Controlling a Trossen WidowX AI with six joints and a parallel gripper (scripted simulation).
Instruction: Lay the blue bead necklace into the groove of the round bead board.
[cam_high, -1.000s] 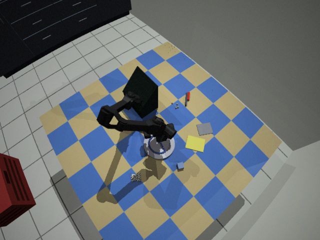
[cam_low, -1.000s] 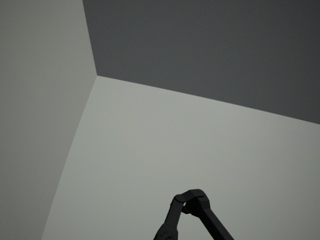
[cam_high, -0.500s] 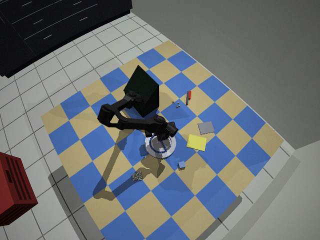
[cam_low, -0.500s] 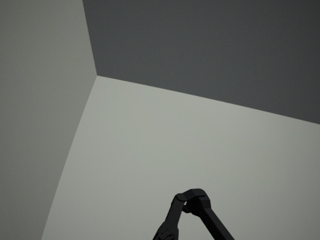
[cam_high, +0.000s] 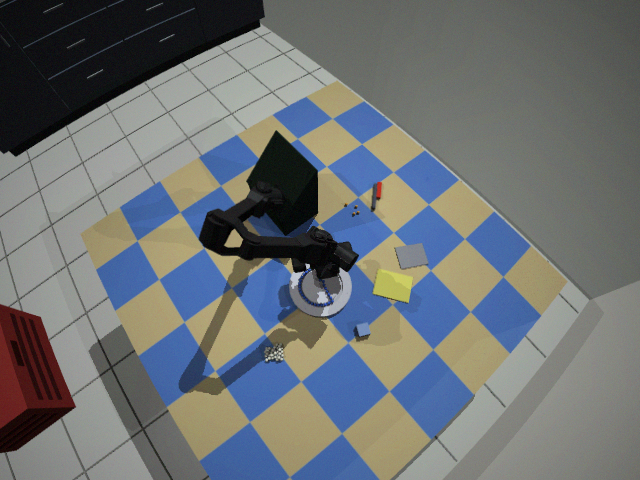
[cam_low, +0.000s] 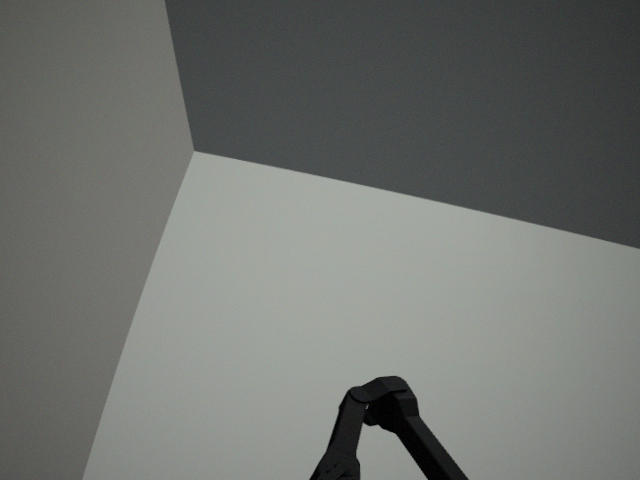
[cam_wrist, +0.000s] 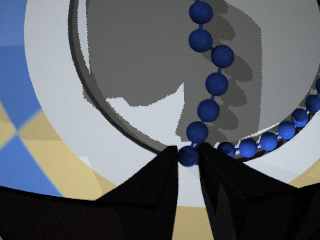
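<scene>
My gripper tip is 5 cm short of the round white bead board, 4 cm to the left of it and 1 cm above it. From my gripper tip the other things lie so: small blue cube: 24 cm ahead, 1 cm below; then grey square: 13 cm ahead, 28 cm to the left, 2 cm below; then yellow pad: 18 cm ahead, 16 cm to the left, 2 cm below.
</scene>
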